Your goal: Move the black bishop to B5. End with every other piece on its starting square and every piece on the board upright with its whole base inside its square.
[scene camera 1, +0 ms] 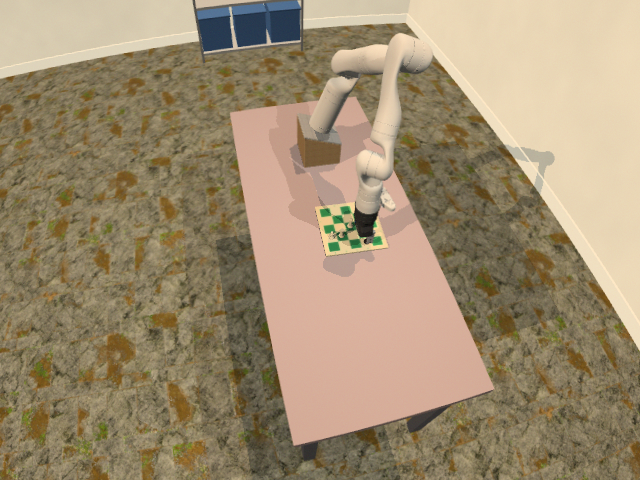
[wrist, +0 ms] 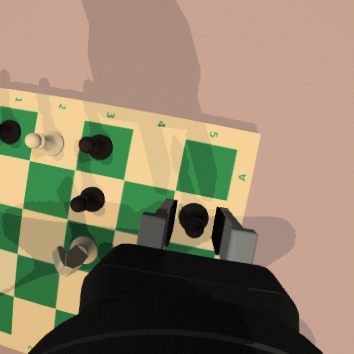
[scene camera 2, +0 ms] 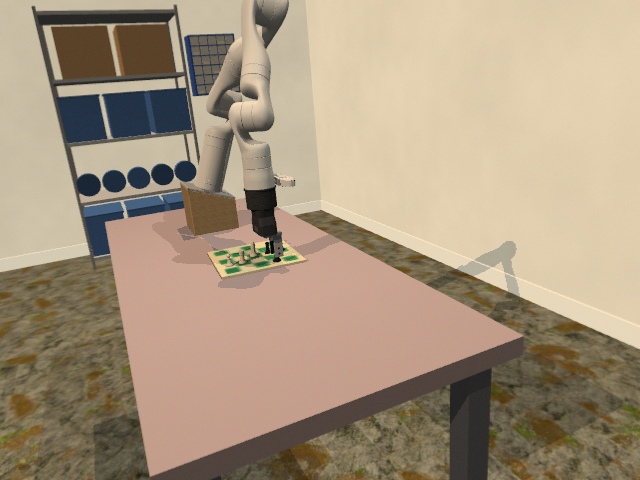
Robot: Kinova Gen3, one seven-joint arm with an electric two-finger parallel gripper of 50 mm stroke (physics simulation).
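Frame: origin at the arm's base, x left, y up, z ahead, level; metres.
Seen in the pictures: gripper, fingertip midpoint: (scene camera 1: 367,238) (wrist: 194,218) (scene camera 2: 277,254); arm's base at its link origin: (scene camera 1: 319,126) (scene camera 2: 208,188).
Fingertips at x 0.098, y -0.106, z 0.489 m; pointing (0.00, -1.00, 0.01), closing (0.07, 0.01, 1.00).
Observation:
Pixels of each thing's top centre, then the offset from my fingertips to it.
- black bishop at its top centre: (wrist: 194,232) (scene camera 2: 275,244) dy +0.028, dx -0.002, dz +0.000 m
- white pawn at its top centre: (wrist: 28,139) dy +0.015, dx +0.027, dz -0.115 m
- white piece at its top centre: (wrist: 59,267) dy +0.023, dx -0.046, dz -0.075 m
The black bishop (wrist: 193,212) (scene camera 2: 277,259) (scene camera 1: 366,241) stands upright on B5 of the green-and-cream board (wrist: 250,150) (scene camera 1: 322,245) (scene camera 2: 221,274). In the wrist view its whole round base shows inside the pale square. My gripper (wrist: 194,218) (scene camera 1: 368,238) (scene camera 2: 278,254) is low around it, partly open, with one finger on each side and a visible gap between each finger and the bishop. The lower edge of B5 is close to the black gripper body, which hides the board below it in the wrist view.
A black piece (wrist: 91,199) stands on B3, a black piece (wrist: 100,146) on A3, a white pawn (wrist: 50,143) on A2, a black piece (wrist: 10,132) on A1 and a white piece (wrist: 84,249) on C3. Two pale pieces (scene camera 1: 331,235) (scene camera 1: 341,234) stand farther left.

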